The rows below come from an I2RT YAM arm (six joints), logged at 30 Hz.
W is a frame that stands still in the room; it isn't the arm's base.
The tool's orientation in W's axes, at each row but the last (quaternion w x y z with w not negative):
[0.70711, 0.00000, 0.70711, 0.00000]
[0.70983, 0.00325, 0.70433, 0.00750]
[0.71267, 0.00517, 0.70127, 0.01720]
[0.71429, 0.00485, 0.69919, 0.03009]
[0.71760, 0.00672, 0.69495, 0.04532]
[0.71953, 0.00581, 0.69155, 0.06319]
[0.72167, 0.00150, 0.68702, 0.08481]
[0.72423, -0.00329, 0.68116, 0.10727]
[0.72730, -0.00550, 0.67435, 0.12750]
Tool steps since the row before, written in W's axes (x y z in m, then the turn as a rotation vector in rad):
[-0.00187, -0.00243, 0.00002, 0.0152, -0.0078, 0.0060]
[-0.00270, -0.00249, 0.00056, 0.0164, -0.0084, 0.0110]
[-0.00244, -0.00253, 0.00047, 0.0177, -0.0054, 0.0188]
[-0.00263, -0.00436, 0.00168, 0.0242, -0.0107, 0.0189]
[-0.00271, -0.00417, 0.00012, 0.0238, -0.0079, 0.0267]
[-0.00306, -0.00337, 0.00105, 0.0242, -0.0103, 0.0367]
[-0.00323, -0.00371, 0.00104, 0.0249, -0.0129, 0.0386]
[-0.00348, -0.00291, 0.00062, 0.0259, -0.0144, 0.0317]
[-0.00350, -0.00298, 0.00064, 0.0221, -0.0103, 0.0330]
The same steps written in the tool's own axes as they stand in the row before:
[-0.00002, -0.00243, -0.00187, -0.0060, -0.0078, 0.0152]
[-0.00062, -0.00246, -0.00271, -0.0110, -0.0083, 0.0164]
[-0.00059, -0.00247, -0.00247, -0.0187, -0.0051, 0.0179]
[-0.00195, -0.00417, -0.00274, -0.0189, -0.0106, 0.0242]
[-0.00051, -0.00399, -0.00292, -0.0265, -0.0073, 0.0242]
[-0.00149, -0.00299, -0.00327, -0.0367, -0.0087, 0.0249]
[-0.00163, -0.00314, -0.00357, -0.0388, -0.0111, 0.0254]
[-0.00122, -0.00220, -0.00383, -0.0322, -0.0137, 0.0256]
[-0.00136, -0.00210, -0.00391, -0.0330, -0.0088, 0.0228]

